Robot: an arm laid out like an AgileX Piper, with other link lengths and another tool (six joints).
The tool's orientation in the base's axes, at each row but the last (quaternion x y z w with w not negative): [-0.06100, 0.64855, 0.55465, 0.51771]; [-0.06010, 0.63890, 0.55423, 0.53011]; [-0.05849, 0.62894, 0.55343, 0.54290]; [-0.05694, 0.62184, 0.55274, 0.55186]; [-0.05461, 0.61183, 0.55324, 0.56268]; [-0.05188, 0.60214, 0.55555, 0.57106]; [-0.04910, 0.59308, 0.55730, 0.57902]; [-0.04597, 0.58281, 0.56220, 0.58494]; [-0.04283, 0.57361, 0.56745, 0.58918]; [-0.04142, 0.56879, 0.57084, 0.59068]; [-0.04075, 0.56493, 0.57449, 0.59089]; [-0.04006, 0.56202, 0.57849, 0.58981]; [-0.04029, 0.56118, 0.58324, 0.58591]
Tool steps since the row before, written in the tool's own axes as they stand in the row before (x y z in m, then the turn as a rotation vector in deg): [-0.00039, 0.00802, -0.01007, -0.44, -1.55, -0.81]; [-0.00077, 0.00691, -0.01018, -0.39, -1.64, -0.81]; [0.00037, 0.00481, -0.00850, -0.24, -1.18, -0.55]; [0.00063, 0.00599, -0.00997, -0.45, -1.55, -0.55]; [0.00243, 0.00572, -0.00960, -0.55, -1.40, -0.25]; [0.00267, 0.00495, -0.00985, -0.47, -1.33, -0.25]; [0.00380, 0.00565, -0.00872, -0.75, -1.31, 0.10]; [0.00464, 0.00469, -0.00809, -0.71, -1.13, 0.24]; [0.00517, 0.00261, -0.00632, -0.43, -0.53, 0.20]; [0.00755, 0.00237, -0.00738, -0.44, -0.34, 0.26]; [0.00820, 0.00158, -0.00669, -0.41, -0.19, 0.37]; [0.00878, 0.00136, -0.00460, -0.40, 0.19, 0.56]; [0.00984, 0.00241, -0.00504, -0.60, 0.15, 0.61]
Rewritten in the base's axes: [-0.01114, -0.00505, 0.00403, 0.72, -1.44, -0.81]; [-0.01048, -0.00564, 0.00323, 0.76, -1.45, -0.91]; [-0.00865, -0.00443, 0.00105, 0.55, -0.99, -0.68]; [-0.01054, -0.00485, 0.00107, 0.89, -1.25, -0.75]; [-0.01085, -0.00355, -0.00065, 1.01, -1.02, -0.51]; [-0.01057, -0.00378, -0.00163, 0.93, -0.95, -0.53]; [-0.01072, -0.00192, -0.00195, 1.23, -0.86, -0.21]; [-0.00988, -0.00123, -0.00314, 1.18, -0.67, -0.08]; [-0.00740, -0.00031, -0.00432, 0.64, -0.31, 0.06]; [-0.00858, 0.00040, -0.00659, 0.54, -0.21, 0.20]; [-0.00775, 0.00106, -0.00731, 0.49, -0.07, 0.31]; [-0.00647, 0.00283, -0.00709, 0.33, 0.20, 0.60]; [-0.00789, 0.00351, -0.00732, 0.45, 0.09, 0.74]
